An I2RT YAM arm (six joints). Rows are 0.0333 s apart.
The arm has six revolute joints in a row. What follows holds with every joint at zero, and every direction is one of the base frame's.
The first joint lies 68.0 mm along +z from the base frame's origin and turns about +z.
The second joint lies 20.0 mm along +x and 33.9 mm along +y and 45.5 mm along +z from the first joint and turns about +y.
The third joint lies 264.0 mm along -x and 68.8 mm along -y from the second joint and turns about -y.
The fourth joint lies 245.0 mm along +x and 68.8 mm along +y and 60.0 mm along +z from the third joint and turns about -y.
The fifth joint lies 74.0 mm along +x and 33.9 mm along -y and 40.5 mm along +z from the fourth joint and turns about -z.
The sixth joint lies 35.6 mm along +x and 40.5 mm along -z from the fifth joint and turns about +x.
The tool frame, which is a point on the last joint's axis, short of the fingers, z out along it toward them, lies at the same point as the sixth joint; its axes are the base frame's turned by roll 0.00, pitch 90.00 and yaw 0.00 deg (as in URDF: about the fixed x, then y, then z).
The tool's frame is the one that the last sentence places.
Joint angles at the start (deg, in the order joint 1, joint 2, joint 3, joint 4, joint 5, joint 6): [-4.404, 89.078, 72.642, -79.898, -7.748, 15.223]
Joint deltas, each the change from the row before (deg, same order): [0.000, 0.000, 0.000, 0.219, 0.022, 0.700]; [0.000, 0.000, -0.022, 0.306, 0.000, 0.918]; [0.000, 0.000, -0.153, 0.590, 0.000, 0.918]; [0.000, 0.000, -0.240, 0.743, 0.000, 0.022]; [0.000, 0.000, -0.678, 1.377, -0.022, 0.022]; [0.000, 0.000, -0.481, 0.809, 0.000, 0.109]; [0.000, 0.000, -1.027, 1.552, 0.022, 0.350]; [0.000, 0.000, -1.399, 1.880, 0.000, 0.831]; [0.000, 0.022, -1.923, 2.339, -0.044, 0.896]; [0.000, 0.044, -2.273, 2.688, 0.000, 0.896]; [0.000, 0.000, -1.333, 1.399, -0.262, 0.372]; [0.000, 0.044, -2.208, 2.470, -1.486, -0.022]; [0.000, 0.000, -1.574, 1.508, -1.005, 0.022]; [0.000, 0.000, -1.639, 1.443, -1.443, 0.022]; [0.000, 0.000, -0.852, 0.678, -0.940, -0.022]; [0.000, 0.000, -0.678, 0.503, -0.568, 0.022]
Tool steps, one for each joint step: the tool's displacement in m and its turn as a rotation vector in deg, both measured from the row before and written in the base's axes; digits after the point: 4 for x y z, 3 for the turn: [0.0004, 0.0000, 0.0000, -0.106, -0.117, -0.687]; [0.0005, 0.0000, -0.0002, -0.107, -0.153, -0.905]; [0.0008, -0.0001, -0.0008, -0.113, -0.306, -0.905]; [0.0009, -0.0001, -0.0011, -0.040, -0.498, -0.022]; [0.0011, -0.0001, -0.0031, -0.033, -0.696, -0.023]; [0.0005, 0.0000, -0.0022, -0.032, -0.312, -0.108]; [0.0006, -0.0001, -0.0046, -0.080, -0.473, -0.345]; [0.0003, 0.0000, -0.0062, -0.073, -0.365, -0.822]; [-0.0003, 0.0000, -0.0085, -0.018, -0.273, -0.889]; [-0.0008, 0.0001, -0.0101, -0.054, -0.246, -0.887]; [-0.0010, 0.0002, -0.0057, 0.247, -0.034, -0.378]; [-0.0016, 0.0010, -0.0095, 1.465, -0.335, -0.028]; [-0.0019, 0.0008, -0.0066, 1.006, -0.007, -0.054]; [-0.0024, 0.0011, -0.0067, 1.453, 0.089, -0.071]; [-0.0014, 0.0007, -0.0034, 0.950, 0.097, -0.014]; [-0.0013, 0.0004, -0.0027, 0.579, 0.136, -0.045]
